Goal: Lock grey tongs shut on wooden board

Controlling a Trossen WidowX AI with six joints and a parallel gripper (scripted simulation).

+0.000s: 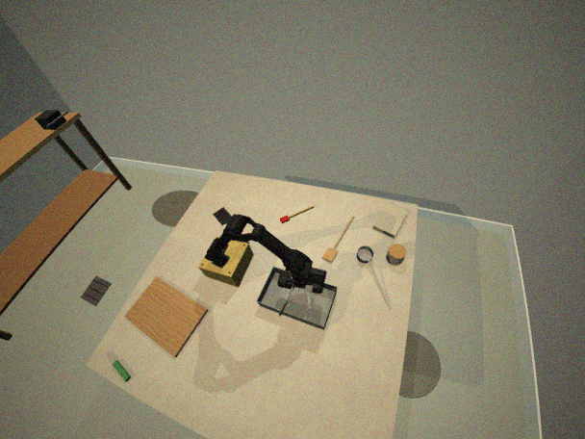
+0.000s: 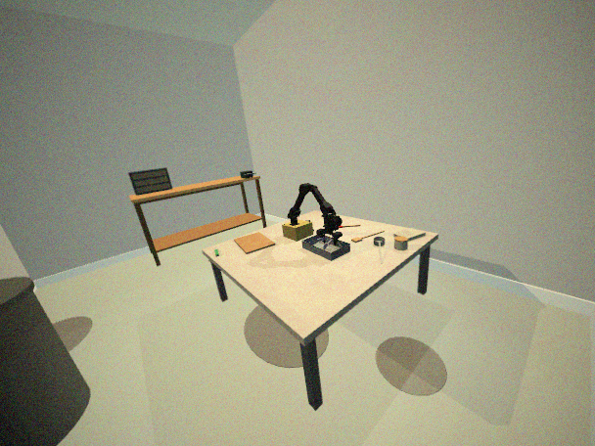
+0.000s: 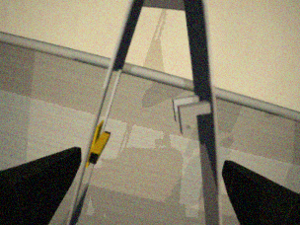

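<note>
Now: the roasting tin 4 cm to the right of my gripper tip. Also, from my gripper tip: cork-lidded jar (35 cm to the left, 31 cm ahead); then black spatula (55 cm behind, 16 cm to the left, 3 cm below); then yellow slider (4 cm above, 3 cm behind, 2 cm to the left).
</note>
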